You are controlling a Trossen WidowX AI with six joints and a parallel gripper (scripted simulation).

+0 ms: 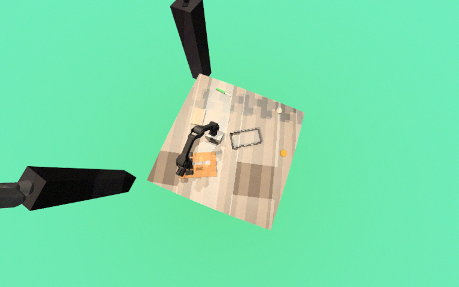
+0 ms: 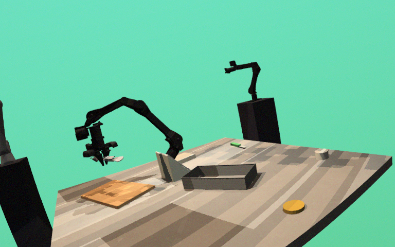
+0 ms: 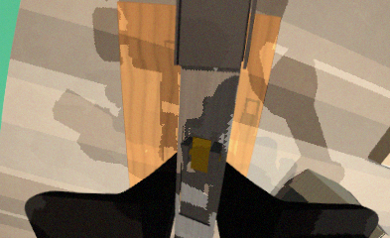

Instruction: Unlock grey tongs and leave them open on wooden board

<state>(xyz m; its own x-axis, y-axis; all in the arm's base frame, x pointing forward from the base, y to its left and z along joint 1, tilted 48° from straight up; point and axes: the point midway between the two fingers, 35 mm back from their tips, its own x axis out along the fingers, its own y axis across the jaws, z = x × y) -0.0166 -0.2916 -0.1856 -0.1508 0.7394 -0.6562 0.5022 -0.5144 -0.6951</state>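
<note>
The yellow lock piece lies 40 mm above my gripper tip, 20 mm behind it and 10 mm to the right of it. Round my gripper tip: wooden board: 150 mm below, 20 mm ahead, 10 mm to the left; then grey roasting tin: 460 mm to the left, 330 mm ahead, 130 mm below; then pale tile: 460 mm to the left, 210 mm behind, 140 mm below.
</note>
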